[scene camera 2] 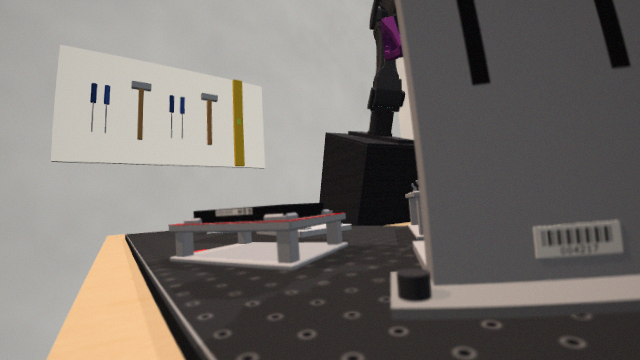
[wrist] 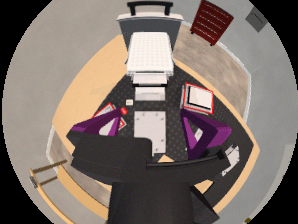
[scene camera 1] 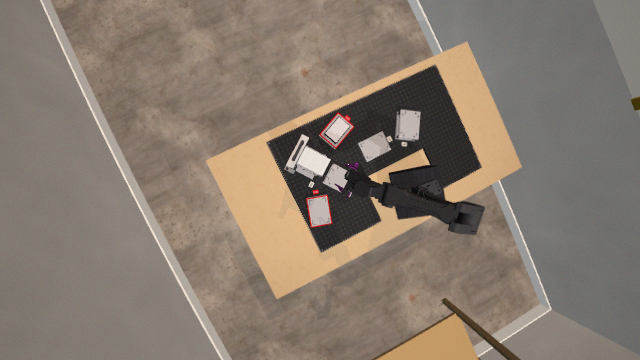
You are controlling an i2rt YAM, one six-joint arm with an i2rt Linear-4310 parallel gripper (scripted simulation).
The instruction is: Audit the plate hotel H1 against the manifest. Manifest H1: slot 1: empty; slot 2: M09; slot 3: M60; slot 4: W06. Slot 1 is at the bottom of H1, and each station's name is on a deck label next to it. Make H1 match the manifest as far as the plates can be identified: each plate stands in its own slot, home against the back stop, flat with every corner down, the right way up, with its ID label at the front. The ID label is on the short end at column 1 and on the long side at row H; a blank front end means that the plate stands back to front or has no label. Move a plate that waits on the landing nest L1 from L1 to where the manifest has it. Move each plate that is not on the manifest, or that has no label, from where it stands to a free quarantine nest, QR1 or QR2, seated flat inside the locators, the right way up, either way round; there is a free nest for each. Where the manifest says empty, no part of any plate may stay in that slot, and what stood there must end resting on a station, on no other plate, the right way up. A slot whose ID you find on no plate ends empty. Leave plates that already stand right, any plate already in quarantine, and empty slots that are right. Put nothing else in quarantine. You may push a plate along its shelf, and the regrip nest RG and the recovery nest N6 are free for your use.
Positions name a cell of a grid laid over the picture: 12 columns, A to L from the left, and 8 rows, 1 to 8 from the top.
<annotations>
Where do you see a plate hotel H1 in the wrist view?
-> G1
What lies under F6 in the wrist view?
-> My gripper.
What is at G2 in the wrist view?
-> A white well plate.
</annotations>
